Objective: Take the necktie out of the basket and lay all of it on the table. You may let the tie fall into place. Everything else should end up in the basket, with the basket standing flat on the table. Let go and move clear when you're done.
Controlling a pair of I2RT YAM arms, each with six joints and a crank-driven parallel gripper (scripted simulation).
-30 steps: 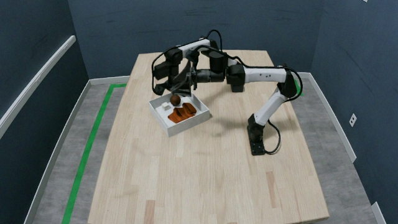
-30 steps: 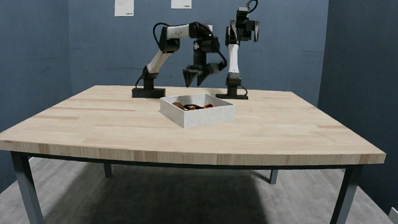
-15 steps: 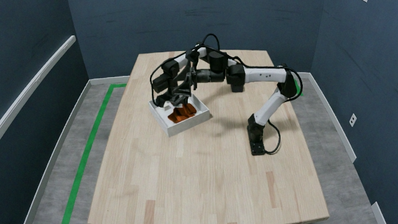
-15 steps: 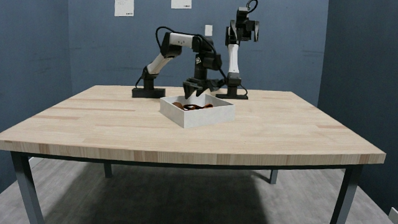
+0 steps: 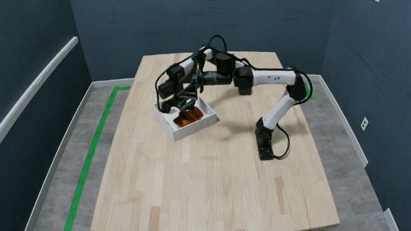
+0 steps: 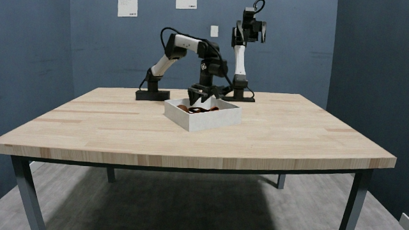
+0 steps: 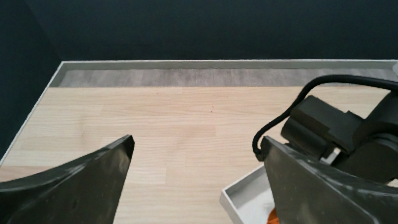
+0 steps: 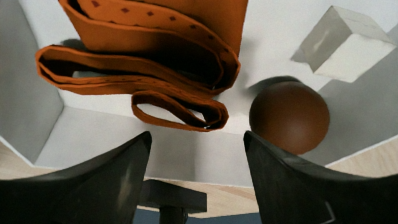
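Now: the white basket 3 cm ahead of my right hand, 2 cm to the left of it and 5 cm below it. The rest, counted from my right hand: small white block: 10 cm ahead, 4 cm to the right, 5 cm below; brown ball: 4 cm ahead, 7 cm to the right, 3 cm below.
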